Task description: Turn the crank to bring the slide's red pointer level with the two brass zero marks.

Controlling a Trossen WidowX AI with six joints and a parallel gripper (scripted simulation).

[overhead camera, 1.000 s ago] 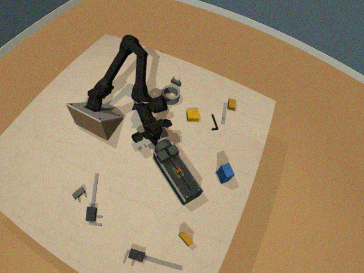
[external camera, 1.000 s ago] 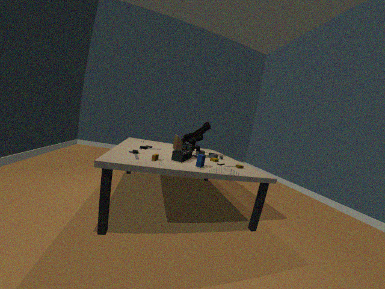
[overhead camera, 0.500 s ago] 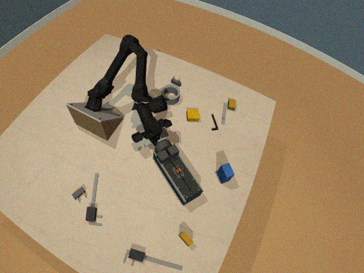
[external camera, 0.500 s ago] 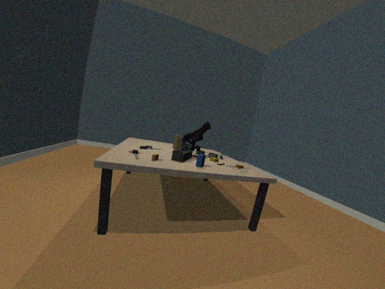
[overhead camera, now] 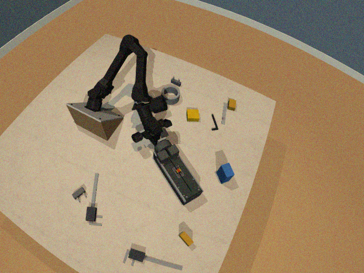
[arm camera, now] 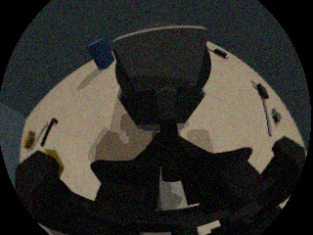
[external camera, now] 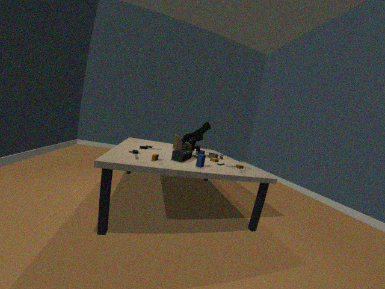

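The crank handle is 3 cm above my gripper tip, 2 cm behind it and 1 cm to the left of it. Round my gripper tip: yellow block 25 cm to the left, 9 cm ahead, 2 cm below; then red pointer 13 cm ahead, 9 cm to the right, 5 cm above; then black hex key 25 cm to the left, 21 cm ahead, 3 cm below.
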